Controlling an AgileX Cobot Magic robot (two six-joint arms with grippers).
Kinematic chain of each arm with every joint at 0, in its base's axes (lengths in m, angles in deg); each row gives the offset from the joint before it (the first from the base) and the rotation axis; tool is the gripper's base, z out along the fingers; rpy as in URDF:
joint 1: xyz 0 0 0.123 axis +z
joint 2: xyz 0 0 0 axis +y
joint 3: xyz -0.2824 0 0.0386 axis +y
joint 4: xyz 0.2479 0 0.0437 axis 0.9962 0 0.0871
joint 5: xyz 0 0 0 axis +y
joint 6: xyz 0.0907 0 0.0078 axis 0.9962 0 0.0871
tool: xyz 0 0 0 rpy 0 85 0
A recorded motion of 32 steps. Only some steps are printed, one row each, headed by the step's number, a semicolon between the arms.
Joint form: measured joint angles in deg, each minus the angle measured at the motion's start. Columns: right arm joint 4, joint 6, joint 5, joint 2, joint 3, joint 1; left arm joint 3, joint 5, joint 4, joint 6, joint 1, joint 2.
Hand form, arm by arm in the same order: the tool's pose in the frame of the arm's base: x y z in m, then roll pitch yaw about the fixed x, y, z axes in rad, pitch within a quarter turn. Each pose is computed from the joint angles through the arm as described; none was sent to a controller.
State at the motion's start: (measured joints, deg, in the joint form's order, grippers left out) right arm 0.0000 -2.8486 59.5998 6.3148 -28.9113 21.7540; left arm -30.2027 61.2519 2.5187 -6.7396 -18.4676 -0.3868
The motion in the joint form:
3: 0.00 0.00 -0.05 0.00 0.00 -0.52; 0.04 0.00 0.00 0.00 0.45 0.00
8: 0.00 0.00 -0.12 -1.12 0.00 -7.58; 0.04 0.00 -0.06 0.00 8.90 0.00
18: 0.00 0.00 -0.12 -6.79 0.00 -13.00; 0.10 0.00 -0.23 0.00 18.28 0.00
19: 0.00 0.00 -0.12 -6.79 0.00 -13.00; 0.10 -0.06 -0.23 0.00 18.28 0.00
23: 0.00 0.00 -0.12 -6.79 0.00 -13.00; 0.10 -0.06 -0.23 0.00 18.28 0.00
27: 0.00 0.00 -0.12 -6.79 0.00 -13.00; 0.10 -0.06 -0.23 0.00 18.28 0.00
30: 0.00 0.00 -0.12 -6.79 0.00 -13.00; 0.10 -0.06 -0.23 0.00 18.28 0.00
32: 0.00 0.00 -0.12 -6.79 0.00 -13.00; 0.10 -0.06 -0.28 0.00 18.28 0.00
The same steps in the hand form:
3: 0.0119 0.0046 0.2797 -3.0621 1.0111 -2.6772; -0.0079 0.0063 0.2838 -2.9809 1.1167 3.0483
8: 0.0095 0.0024 0.2800 -3.0583 1.0318 -2.7972; -0.0087 0.0049 0.2838 -2.9790 1.1165 -3.0863
18: -0.0057 -0.0009 0.2802 -3.0359 1.1302 -2.8720; -0.0093 0.0032 0.2835 -2.9742 1.1149 -2.9199
19: -0.0057 -0.0009 0.2802 -3.0359 1.1302 -2.8720; -0.0093 0.0032 0.2836 -2.9737 1.1160 -2.9195
23: -0.0057 -0.0009 0.2802 -3.0359 1.1302 -2.8720; -0.0093 0.0032 0.2836 -2.9737 1.1160 -2.9195
27: -0.0057 -0.0009 0.2802 -3.0359 1.1302 -2.8720; -0.0093 0.0032 0.2836 -2.9737 1.1160 -2.9195
30: -0.0057 -0.0009 0.2802 -3.0359 1.1302 -2.8720; -0.0093 0.0032 0.2836 -2.9737 1.1160 -2.9195
32: -0.0057 -0.0009 0.2802 -3.0359 1.1302 -2.8720; -0.0093 0.0031 0.2836 -2.9721 1.1158 -2.9186

